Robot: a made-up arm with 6 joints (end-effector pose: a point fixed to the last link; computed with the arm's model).
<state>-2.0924 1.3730 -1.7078 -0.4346 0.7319 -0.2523</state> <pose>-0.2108 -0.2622 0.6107 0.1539 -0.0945 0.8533 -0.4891</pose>
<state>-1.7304 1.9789 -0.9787 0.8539 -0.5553 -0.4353</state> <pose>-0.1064 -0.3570 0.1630 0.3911 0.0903 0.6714 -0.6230</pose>
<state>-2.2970 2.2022 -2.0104 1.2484 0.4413 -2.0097</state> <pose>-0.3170 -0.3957 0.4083 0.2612 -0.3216 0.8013 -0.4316</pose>
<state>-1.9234 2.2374 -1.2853 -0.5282 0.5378 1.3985</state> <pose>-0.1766 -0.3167 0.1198 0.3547 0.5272 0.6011 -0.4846</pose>
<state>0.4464 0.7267 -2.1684 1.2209 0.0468 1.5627</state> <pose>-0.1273 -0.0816 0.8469 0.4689 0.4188 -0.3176 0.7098</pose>
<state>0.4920 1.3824 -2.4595 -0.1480 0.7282 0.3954</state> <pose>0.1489 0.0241 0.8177 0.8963 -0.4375 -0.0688 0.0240</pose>
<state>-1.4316 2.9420 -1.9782 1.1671 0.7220 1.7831</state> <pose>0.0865 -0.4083 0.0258 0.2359 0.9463 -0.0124 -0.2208</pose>
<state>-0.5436 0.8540 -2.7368 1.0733 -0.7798 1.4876</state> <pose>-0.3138 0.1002 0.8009 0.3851 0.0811 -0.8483 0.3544</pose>
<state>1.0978 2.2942 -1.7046 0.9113 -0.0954 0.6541</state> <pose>0.2431 0.4146 0.2435 0.7643 -0.0967 0.4118 0.4867</pose>
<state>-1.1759 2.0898 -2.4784 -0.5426 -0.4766 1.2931</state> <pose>0.1462 -0.4157 0.6788 0.7607 -0.3807 -0.0348 -0.5245</pose>
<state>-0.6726 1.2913 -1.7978 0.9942 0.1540 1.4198</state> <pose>0.2166 -0.1896 0.7182 0.9033 0.3911 -0.1737 0.0306</pose>
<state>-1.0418 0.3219 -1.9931 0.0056 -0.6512 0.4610</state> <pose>-0.1904 0.2544 0.7637 0.2530 -0.4731 -0.5983 -0.5952</pose>
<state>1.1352 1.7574 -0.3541 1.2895 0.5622 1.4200</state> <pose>0.0384 0.1315 0.0983 0.3228 0.1898 0.9234 0.0847</pose>
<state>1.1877 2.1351 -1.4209 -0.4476 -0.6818 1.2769</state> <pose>0.1868 0.4105 0.2545 0.7026 -0.2859 0.0264 0.6511</pose>
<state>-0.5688 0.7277 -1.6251 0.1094 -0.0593 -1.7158</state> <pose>0.0476 -0.0721 0.7888 0.0584 0.7076 -0.2271 0.6666</pose>
